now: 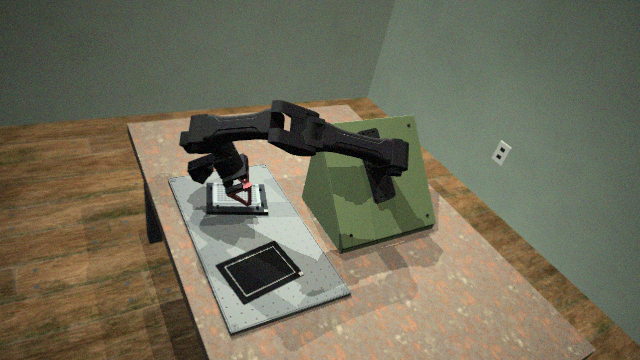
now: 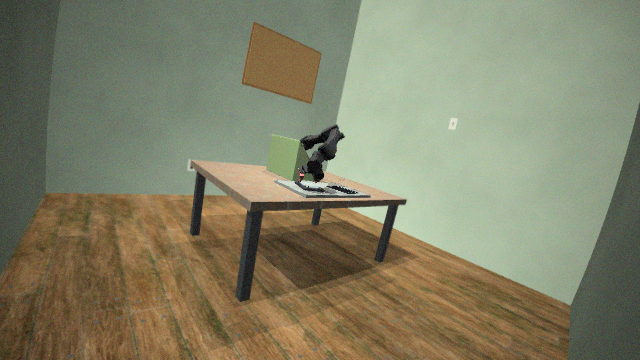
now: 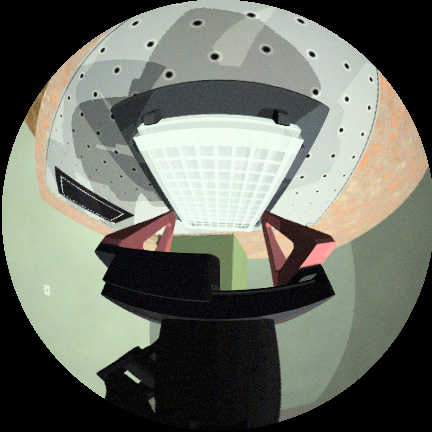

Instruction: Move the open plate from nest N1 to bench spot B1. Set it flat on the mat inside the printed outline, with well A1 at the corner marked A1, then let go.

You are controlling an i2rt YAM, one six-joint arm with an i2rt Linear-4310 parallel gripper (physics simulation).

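Places are measured from the arm's base along level axes (x right, y ahead, z up), in metres.
Pixels of known places: gripper, fingertip midpoint: (image 1: 248, 194) (image 2: 307, 182) (image 3: 217, 214); arm's base, link origin: (image 1: 375, 165) (image 2: 295, 152).
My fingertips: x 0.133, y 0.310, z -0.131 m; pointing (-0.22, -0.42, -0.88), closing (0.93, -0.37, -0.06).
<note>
For each thing: its top centre in the pictures, then the offset to it from my fingertips. "spot": a spot on its surface instead. Level surfaces: height alone.
- open white well plate, top centre: (image 3: 216, 203) (image 1: 236, 192) (image 2: 309, 182) dx +0.011, dy +0.029, dz +0.005 m
- black nest, top centre: (image 3: 216, 199) (image 1: 237, 194) (image 2: 309, 183) dx +0.010, dy +0.028, dz +0.001 m
- grey perforated board, surface spot: (image 1: 322, 277) spot: dx -0.317, dy -0.053, dz -0.022 m
- black mat, surface height: dz -0.019 m
- brown table, surface height: dz -0.034 m
The open white well plate (image 1: 220, 195) (image 3: 217, 173) sits flat in the black nest (image 1: 237, 210) (image 3: 225, 96) at the far end of the grey perforated board (image 1: 322, 277) (image 3: 257, 36). My gripper (image 1: 241, 196) (image 3: 217, 214) (image 2: 304, 176) is open. Its red fingers stand low, one on each side of the plate's near end, and do not close on it. The black mat (image 1: 258, 271) (image 3: 86, 197) with its printed white outline lies empty at the board's near end. A small white tag marks its right corner.
The arm reaches over from a green wedge pedestal (image 1: 371, 210) (image 2: 283, 156) (image 3: 201, 261) standing right of the board on the brown table (image 1: 447, 291) (image 2: 241, 183). The board's left edge runs close to the table's left edge.
</note>
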